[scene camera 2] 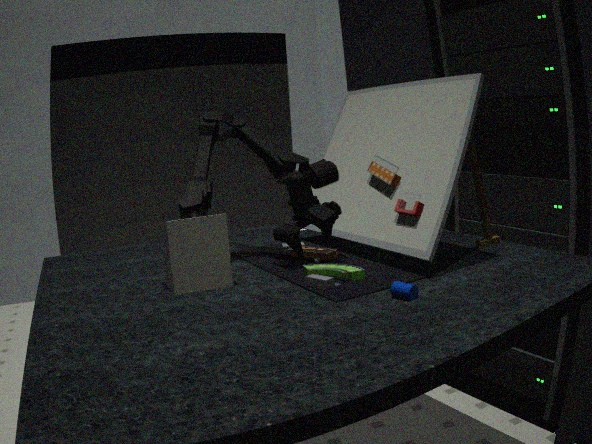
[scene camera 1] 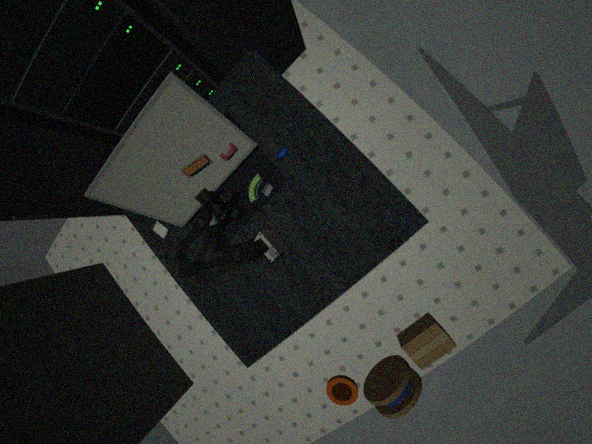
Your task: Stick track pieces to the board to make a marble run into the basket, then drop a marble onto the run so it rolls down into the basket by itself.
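Frame: origin at the arm's base, x left, y back, z up, level; metres.
Where they show: gripper, fingertip midpoint: [scene camera 2: 315,252]; arm's base, origin of the base link: [scene camera 2: 199,237] [scene camera 1: 263,245].
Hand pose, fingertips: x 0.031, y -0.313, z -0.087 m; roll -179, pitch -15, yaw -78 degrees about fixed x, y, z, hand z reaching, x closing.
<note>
Things, the pixels of their top centre, and the offset from my fingertips. "spot": a spot on its surface instead. Level surfaces: height alone.
- pale board, surface spot: [scene camera 2: 415,120] spot: dx -0.126, dy -0.260, dz +0.333 m
- orange track piece, surface spot: [scene camera 2: 383,172] [scene camera 1: 198,164] spot: dx -0.090, dy -0.162, dz +0.195 m
- red U-shaped piece, surface spot: [scene camera 2: 410,207] [scene camera 1: 231,150] spot: dx -0.242, dy -0.123, dz +0.123 m
- green curved track piece, surface spot: [scene camera 2: 335,271] [scene camera 1: 255,187] spot: dx -0.172, dy +0.047, dz -0.009 m
- dark mat, its level: dz -0.021 m
- orange piece, surface spot: [scene camera 2: 325,251] spot: dx -0.012, dy -0.021, dz +0.000 m
- tiny pale ball, middle of its top: [scene camera 2: 317,256] dx -0.029, dy +0.013, dz -0.005 m
- blue cylinder, middle of its top: [scene camera 2: 404,283] [scene camera 1: 281,152] dx -0.399, dy +0.027, dz +0.006 m
- small grey patch, surface spot: [scene camera 2: 319,277] [scene camera 1: 269,190] spot: dx -0.218, dy +0.115, dz -0.001 m
- white square, surface spot: [scene camera 1: 160,229] spot: dx +0.468, dy -0.223, dz -0.022 m
The pale board [scene camera 1: 165,125] [scene camera 2: 415,120] leans at the back of the table. An orange track piece [scene camera 1: 196,166] [scene camera 2: 383,172] is on it, with a red U-shaped piece [scene camera 1: 229,152] [scene camera 2: 410,207], perhaps the basket, lower and nearer its side edge. A green curved track piece [scene camera 1: 254,188] [scene camera 2: 335,271] lies on the dark mat [scene camera 2: 345,293]. Another orange piece [scene camera 2: 325,251] lies behind it; the arm hides it in scene camera 1. My gripper [scene camera 1: 219,205] [scene camera 2: 315,244] is open, fingers pointing down, low over this orange piece. A tiny pale ball [scene camera 2: 316,260], possibly the marble, lies beside it.
A blue cylinder [scene camera 1: 282,153] [scene camera 2: 404,290] lies beyond the mat's corner. A small grey patch [scene camera 1: 267,189] [scene camera 2: 319,277] lies beside the green piece. An upright beige panel [scene camera 2: 200,252] stands before the arm's base. A white square [scene camera 1: 160,229] lies near the board's lower corner.
</note>
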